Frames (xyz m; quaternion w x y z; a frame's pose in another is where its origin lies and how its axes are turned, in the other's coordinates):
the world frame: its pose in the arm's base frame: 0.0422 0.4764 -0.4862 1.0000 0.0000 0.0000 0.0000
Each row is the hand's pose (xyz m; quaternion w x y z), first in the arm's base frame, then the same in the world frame.
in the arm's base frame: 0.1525 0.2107 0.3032 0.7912 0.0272 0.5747 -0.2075
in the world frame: 0.1103 -0.2657 0.7894 0.7912 0.0272 0.5747 -0.2075
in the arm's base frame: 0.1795 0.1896 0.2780 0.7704 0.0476 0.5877 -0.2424
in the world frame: 0.1373 -0.2868 0.7642 0.7704 0.0476 0.5877 -0.2424
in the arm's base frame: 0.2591 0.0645 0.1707 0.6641 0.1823 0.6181 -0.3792
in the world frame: 0.2169 -0.4119 0.6569 0.6641 0.1823 0.6181 -0.3792
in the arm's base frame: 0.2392 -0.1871 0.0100 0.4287 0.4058 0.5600 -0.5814
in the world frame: 0.1970 -0.6635 0.4962 0.4287 0.4058 0.5600 -0.5814
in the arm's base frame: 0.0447 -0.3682 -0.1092 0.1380 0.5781 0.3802 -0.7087
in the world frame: 0.0025 -0.8446 0.3770 0.1380 0.5781 0.3802 -0.7087
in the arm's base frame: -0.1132 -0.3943 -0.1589 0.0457 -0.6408 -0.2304 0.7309
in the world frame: -0.1554 -0.8707 0.3273 0.0457 -0.6408 -0.2304 0.7309
